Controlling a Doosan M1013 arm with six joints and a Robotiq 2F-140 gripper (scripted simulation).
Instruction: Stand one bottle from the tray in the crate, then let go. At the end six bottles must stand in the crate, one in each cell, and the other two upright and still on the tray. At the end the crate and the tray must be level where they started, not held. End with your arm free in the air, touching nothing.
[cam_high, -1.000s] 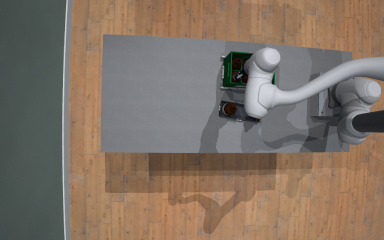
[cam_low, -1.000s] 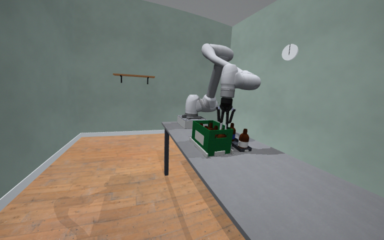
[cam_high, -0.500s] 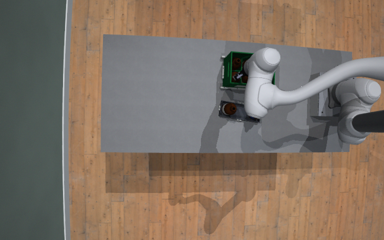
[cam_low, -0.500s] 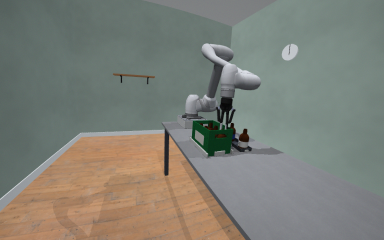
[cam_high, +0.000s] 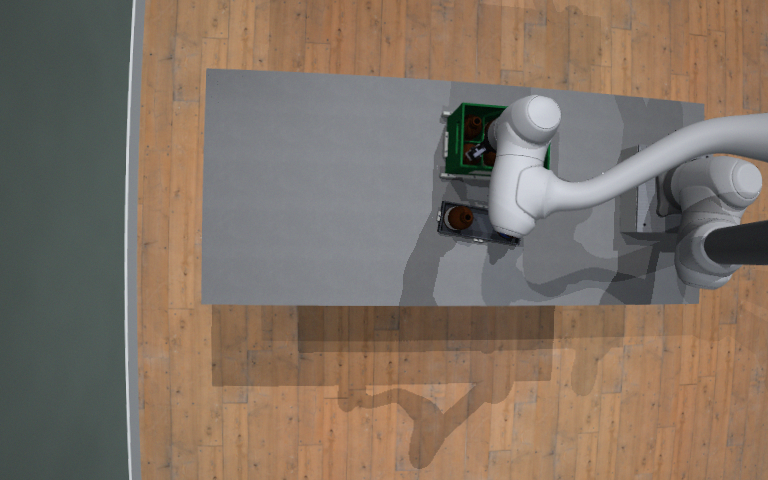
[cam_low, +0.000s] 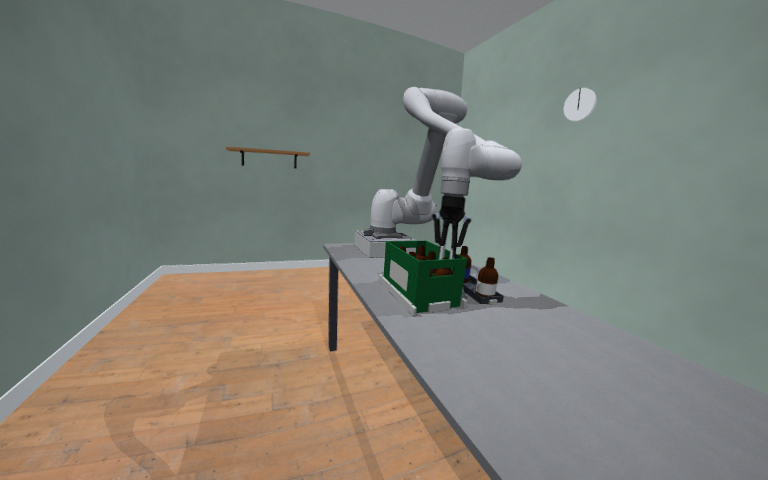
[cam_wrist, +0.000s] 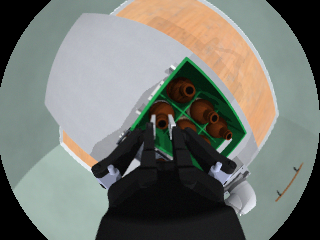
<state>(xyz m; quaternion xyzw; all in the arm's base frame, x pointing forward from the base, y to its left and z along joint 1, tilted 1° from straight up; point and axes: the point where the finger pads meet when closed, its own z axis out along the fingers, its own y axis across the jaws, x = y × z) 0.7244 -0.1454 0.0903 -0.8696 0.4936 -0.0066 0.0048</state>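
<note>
Right now my hand is 90 mm above the brown bottle. From my hand the other things lie so: green crate 90 mm below, 90 mm behind, 30 mm to the right; then dark tray 210 mm to the left, 160 mm below, 50 mm behind.
</note>
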